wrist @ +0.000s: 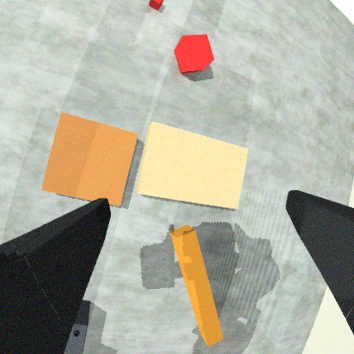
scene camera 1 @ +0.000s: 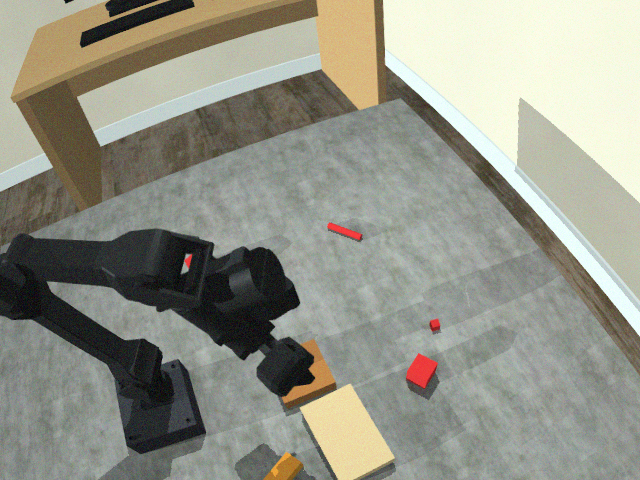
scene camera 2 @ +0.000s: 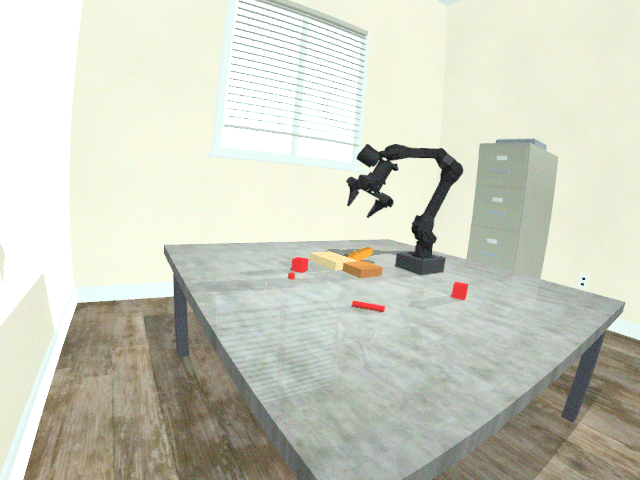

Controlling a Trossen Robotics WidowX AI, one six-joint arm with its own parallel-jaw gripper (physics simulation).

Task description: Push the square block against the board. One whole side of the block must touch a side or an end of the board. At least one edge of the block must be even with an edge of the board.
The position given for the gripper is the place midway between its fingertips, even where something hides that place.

Observation:
The gripper (scene camera 1: 293, 363) is open, with nothing in its grasp. Also in view: a square block (scene camera 1: 324, 382). The table carries a board (scene camera 1: 344, 430) and an orange bar (wrist: 184, 238).
The board is seen too in the wrist view (wrist: 178, 164). The square block is seen too in the wrist view (wrist: 88, 159). The gripper shows as well in the wrist view (wrist: 198, 202) and in scene camera 2 (scene camera 2: 357, 211).

